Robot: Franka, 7 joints.
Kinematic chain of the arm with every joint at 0, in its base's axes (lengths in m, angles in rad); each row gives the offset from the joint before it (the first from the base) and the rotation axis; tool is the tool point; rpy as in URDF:
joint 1: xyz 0 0 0.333 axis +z
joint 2: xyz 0 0 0 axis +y
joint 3: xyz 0 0 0.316 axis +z
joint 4: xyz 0.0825 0 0 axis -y
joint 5: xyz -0.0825 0 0.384 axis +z
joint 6: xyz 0 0 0 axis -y
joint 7: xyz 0.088 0 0 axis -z
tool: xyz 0 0 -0.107 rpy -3.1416 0 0
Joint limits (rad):
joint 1: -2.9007..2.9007
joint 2: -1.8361..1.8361
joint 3: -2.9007..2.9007
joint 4: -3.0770..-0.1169
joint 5: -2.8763..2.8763
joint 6: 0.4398..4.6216
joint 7: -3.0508..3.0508
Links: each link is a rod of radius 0.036 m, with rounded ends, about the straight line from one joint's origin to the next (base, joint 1, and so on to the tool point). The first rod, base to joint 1, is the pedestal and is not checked.
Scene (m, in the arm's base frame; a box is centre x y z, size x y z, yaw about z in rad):
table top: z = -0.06
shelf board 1: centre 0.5 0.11 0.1 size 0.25 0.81 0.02 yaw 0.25
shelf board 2: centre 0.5 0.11 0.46 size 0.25 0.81 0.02 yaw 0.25
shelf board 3: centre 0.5 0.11 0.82 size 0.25 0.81 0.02 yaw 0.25
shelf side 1: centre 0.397 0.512 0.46 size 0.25 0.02 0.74 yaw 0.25
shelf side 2: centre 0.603 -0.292 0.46 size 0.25 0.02 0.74 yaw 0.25
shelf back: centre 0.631 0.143 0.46 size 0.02 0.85 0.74 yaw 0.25
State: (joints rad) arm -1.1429 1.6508 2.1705 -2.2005 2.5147 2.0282 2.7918
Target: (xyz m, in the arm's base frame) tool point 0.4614 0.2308 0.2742
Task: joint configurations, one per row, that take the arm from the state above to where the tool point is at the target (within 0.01 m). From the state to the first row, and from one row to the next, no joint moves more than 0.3 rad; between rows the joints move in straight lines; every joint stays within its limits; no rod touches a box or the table.
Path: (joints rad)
1: -1.3979 1.7434 2.2849 -2.4801 2.4563 1.9680 2.7918
2: -1.6529 1.8361 2.3993 -2.7597 2.3978 1.9079 2.7918
3: -1.6755 1.7503 2.1534 -2.8390 2.4496 2.1075 2.7918
4: -1.6981 1.6645 1.9075 -2.9183 2.5014 2.3071 2.7918
5: -1.7207 1.5787 1.6616 -2.9977 2.5532 2.5068 2.7918
6: -1.7433 1.4929 1.4157 -3.0770 2.6050 2.7064 2.7918
7: -1.5250 1.5523 1.4166 -2.8487 2.5872 2.5283 2.7918
8: -1.3067 1.6117 1.4176 -2.6204 2.5695 2.3502 2.7918
9: -1.0883 1.6710 1.4185 -2.3921 2.5518 2.1721 2.7918

